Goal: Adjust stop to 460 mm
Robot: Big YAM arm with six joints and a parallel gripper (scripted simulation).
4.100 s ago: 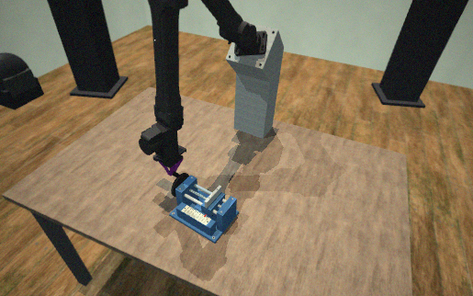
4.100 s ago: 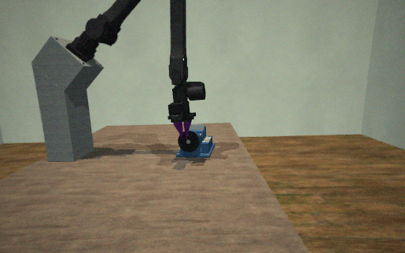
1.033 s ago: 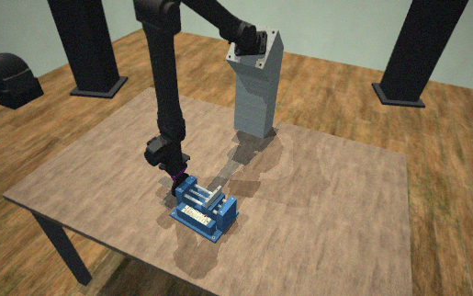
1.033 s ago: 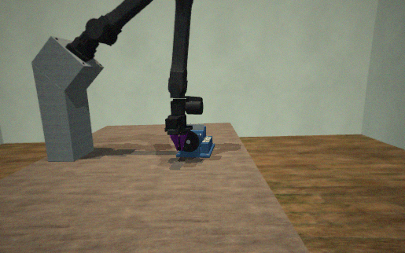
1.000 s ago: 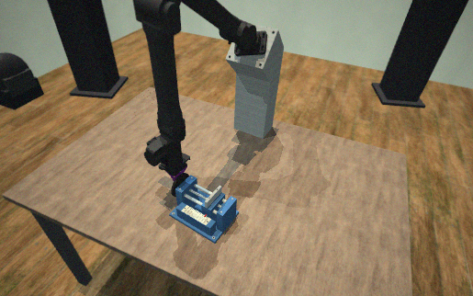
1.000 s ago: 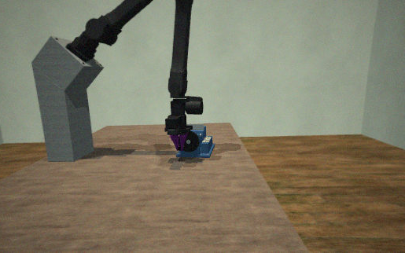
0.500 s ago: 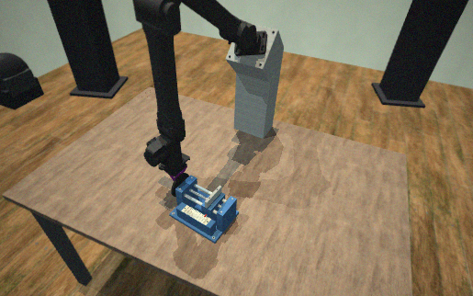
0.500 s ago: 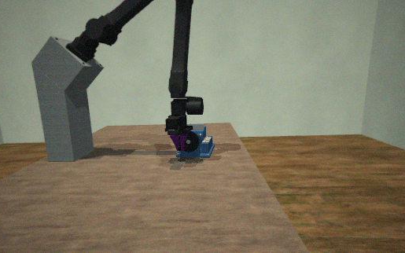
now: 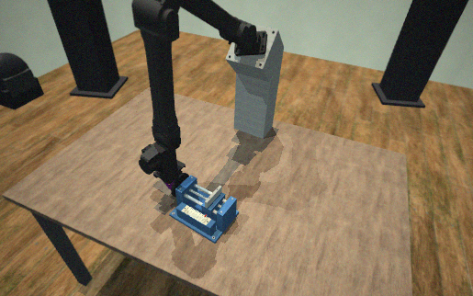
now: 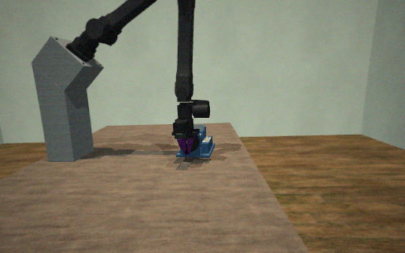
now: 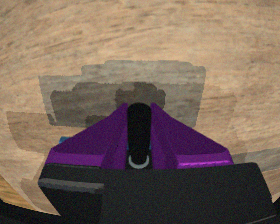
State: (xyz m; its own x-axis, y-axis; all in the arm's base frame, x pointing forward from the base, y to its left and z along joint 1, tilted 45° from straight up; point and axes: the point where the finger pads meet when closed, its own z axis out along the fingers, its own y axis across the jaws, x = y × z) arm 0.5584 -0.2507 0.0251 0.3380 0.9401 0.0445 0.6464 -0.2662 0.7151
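Now: the dark handle 10 mm to the left of my hand and 10 mm ahead of it. Round my hand: black handwheel: 30 mm to the left, 10 mm ahead, 10 mm above; stop fixture: 170 mm to the left, 100 mm ahead, 50 mm above.
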